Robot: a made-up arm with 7 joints. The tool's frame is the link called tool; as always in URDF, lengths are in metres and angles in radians. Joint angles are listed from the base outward.
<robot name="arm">
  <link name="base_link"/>
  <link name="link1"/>
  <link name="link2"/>
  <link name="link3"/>
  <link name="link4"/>
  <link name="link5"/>
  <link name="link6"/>
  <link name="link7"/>
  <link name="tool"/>
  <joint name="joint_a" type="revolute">
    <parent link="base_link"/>
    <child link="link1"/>
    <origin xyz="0 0 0" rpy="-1.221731 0 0"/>
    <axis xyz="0 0 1"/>
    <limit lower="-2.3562" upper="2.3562"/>
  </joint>
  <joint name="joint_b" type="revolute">
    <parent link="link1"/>
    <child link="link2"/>
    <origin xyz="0 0 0" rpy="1.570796 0 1.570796"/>
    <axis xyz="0 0 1"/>
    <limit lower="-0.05" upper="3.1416"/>
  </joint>
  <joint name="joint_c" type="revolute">
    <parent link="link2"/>
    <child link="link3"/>
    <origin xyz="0 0 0" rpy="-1.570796 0 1.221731"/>
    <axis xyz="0 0 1"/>
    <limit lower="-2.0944" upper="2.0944"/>
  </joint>
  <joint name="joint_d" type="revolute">
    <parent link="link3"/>
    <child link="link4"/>
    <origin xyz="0 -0.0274 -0.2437" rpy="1.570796 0 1.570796"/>
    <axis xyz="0 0 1"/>
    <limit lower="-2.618" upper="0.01"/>
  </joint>
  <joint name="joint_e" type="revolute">
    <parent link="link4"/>
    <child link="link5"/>
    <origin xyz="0.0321 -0.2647 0" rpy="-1.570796 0 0"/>
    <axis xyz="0 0 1"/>
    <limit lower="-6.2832" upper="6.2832"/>
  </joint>
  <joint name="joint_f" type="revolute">
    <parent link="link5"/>
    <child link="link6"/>
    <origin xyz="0 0 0" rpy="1.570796 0 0"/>
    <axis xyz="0 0 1"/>
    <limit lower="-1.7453" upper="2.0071"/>
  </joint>
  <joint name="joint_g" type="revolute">
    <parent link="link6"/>
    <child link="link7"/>
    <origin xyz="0 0 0" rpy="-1.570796 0 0"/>
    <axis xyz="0 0 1"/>
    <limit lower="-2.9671" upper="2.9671"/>
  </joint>
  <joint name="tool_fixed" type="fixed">
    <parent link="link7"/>
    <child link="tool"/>
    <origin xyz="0 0 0" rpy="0 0 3.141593"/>
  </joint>
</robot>
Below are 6 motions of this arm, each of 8 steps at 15 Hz.
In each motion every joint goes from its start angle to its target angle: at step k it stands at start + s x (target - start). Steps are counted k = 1, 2, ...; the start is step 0. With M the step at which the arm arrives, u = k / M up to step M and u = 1 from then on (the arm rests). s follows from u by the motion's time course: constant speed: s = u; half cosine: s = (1 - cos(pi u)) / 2; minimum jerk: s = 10 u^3 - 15 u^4 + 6 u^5.
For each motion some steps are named. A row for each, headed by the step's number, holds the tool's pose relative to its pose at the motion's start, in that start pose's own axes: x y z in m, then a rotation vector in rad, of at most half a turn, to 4 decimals.
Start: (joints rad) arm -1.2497 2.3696 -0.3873 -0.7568 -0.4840 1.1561 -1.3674
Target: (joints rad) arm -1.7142 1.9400 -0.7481 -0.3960 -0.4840 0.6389 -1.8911
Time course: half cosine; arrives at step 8
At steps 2, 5, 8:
2: 0.0320 -0.0081 0.0034 0.0367 -0.0828 -0.1114
5: 0.1282 -0.0214 0.0479 0.2801 -0.3509 -0.4541
8: 0.1618 -0.0159 0.0866 0.4802 -0.4492 -0.5951

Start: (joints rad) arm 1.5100 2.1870 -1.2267 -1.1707 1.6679 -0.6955 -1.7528
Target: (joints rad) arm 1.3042 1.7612 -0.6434 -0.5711 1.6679 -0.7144 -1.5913
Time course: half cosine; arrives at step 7
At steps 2, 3, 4, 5, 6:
2: -0.0028 0.0093 -0.0236 0.1059 0.1070 0.0874
3: -0.0078 0.0173 -0.0423 0.2052 0.2300 0.1922
4: -0.0142 0.0215 -0.0559 0.2967 0.3750 0.3213
5: -0.0186 0.0196 -0.0625 0.3603 0.5115 0.4480
6: -0.0197 0.0149 -0.0645 0.3928 0.6082 0.5407

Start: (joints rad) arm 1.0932 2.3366 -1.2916 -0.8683 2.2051 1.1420 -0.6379
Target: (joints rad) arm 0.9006 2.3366 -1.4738 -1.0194 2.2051 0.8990 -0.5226
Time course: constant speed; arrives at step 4
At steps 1, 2, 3, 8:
1: -0.0030 -0.0039 -0.0105 0.0013 -0.0369 0.0181
2: -0.0060 -0.0084 -0.0210 0.0000 -0.0747 0.0370
3: -0.0089 -0.0135 -0.0316 -0.0037 -0.1132 0.0566
8: -0.0117 -0.0192 -0.0421 -0.0101 -0.1523 0.0771

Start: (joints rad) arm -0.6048 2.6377 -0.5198 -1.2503 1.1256 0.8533 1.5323
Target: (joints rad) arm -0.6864 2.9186 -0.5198 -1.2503 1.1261 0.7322 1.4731
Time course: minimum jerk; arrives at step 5
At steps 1, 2, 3, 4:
1: 0.0059 0.0002 0.0043 -0.0083 -0.0170 -0.0009
2: 0.0314 0.0017 0.0244 -0.0438 -0.0935 -0.0058
3: 0.0648 0.0055 0.0554 -0.0889 -0.2027 -0.0160
4: 0.0865 0.0093 0.0791 -0.1175 -0.2813 -0.0255

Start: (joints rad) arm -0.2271 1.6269 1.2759 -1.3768 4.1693 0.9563 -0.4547
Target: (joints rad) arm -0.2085 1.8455 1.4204 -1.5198 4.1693 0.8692 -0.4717
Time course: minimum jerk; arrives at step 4
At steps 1, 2, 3, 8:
1: -0.0042 0.0053 -0.0124 0.0060 0.0273 0.0151
2: -0.0241 0.0258 -0.0575 0.0297 0.1320 0.0734
3: -0.0498 0.0462 -0.0983 0.0543 0.2370 0.1323
8: -0.0574 0.0514 -0.1082 0.0609 0.2645 0.1478

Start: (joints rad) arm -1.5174 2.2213 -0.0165 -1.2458 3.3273 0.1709 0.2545
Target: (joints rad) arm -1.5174 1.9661 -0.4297 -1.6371 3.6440 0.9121 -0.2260
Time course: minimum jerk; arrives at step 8
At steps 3, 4, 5, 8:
3: -0.0048 0.0629 -0.0030 0.1631 0.2577 0.0294
4: -0.0137 0.1141 0.0002 0.2458 0.4785 0.0853
5: -0.0271 0.1636 0.0086 0.2786 0.6979 0.1706
8: -0.0497 0.2202 0.0255 0.2477 0.9467 0.3141

